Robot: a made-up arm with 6 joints.
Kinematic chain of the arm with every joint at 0, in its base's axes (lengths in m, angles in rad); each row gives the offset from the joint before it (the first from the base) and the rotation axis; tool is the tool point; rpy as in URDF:
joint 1: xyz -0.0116 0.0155 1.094 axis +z
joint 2: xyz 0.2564 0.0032 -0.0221 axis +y
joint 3: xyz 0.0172 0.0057 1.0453 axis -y
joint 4: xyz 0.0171 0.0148 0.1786 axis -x
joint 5: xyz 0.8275 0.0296 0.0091 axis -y
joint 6: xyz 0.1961 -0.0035 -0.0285 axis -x
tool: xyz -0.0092 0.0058 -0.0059 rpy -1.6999 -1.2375 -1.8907
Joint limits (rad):
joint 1: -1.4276..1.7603
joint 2: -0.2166..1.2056
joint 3: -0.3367..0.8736
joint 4: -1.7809..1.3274
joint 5: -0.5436..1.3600
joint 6: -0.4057..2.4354
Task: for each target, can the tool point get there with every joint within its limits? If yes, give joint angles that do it. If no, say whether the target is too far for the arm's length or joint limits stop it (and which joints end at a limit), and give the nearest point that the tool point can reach.
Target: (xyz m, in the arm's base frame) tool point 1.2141 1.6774 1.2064
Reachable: yes | joints 0.9195 0.9610 0.3752 0.9384 0.0692 -0.0012
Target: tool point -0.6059 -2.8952 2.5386
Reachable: no: too far | nearest point 0.1560 -1.9672 2.0709 | short by 1.289 m
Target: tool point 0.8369 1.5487 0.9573
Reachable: yes | joints 1.0370 0.8531 -0.2402 0.0894 0.5521 1.8176
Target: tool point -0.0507 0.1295 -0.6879
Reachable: no: joint limits stop it (at a limit: joint 1, joint 2, joint 3, joint 5) | nearest point -0.2837 1.3113 0.4449 | short by 1.654 m
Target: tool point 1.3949 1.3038 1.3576
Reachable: yes | joints 0.7769 0.7609 0.0158 -0.8723 0.9282 1.3007
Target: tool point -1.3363 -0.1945 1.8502
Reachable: no: joint limits stop it (at a limit: joint 1, joint 2, joint 3, joint 4, joint 5, joint 6) | nearest point -0.4039 0.9375 2.1760 | short by 1.502 m
